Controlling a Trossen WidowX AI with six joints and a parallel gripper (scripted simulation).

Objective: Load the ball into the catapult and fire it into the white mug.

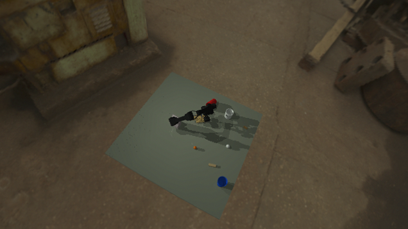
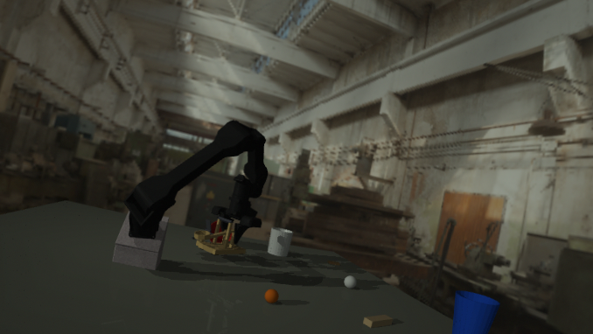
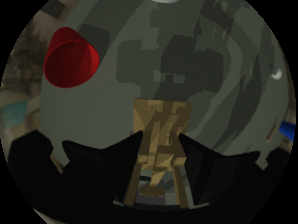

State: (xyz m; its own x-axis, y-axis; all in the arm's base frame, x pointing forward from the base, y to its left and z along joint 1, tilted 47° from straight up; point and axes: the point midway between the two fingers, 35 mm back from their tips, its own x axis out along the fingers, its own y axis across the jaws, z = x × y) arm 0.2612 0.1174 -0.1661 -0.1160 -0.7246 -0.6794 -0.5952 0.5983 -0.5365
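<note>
Now: the orange ball 6 cm ahead of my gripper tip, 36 cm to the right of it and 4 cm below it. Also, from my gripper tip: white mug 23 cm ahead, 18 cm to the left, 3 cm below; then white ball 37 cm ahead, 19 cm to the right, 3 cm below; then catapult 6 cm behind, 3 cm to the right, 2 cm above.
</note>
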